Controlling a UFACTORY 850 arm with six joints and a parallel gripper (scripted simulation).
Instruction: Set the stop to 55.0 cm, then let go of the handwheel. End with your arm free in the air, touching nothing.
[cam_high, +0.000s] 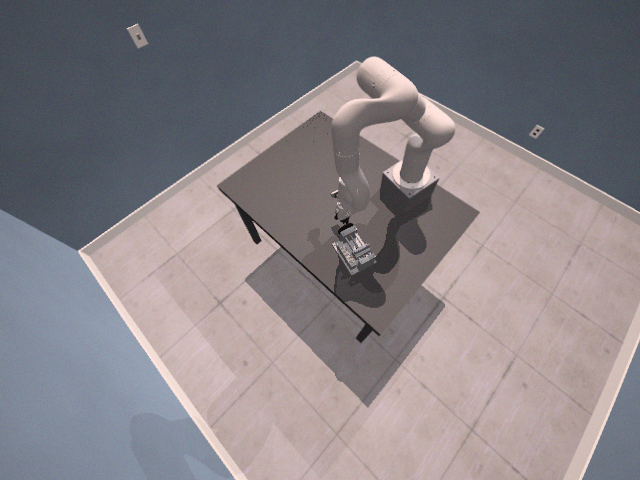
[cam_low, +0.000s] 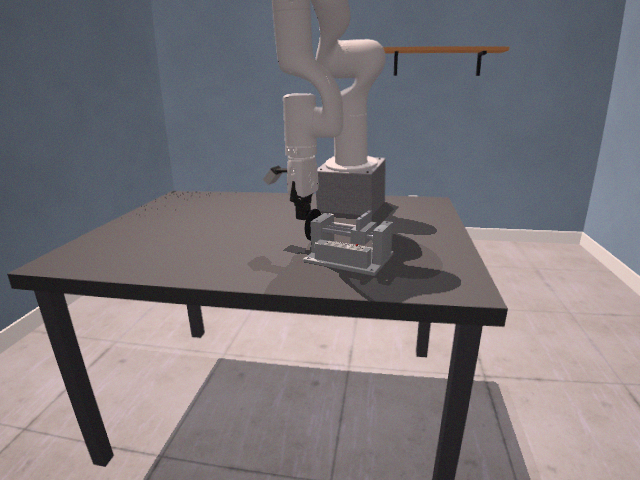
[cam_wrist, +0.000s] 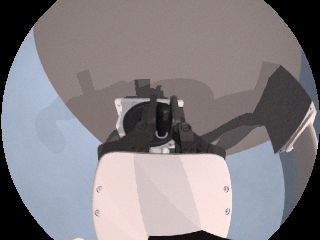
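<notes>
My gripper is now 20 mm to the right of the black handwheel, 10 mm short of it and 10 mm above it. The rest, counted from my hand: dark handle: 10 mm to the left; then grey stop fixture: 180 mm to the left, 70 mm ahead, 10 mm below.
</notes>
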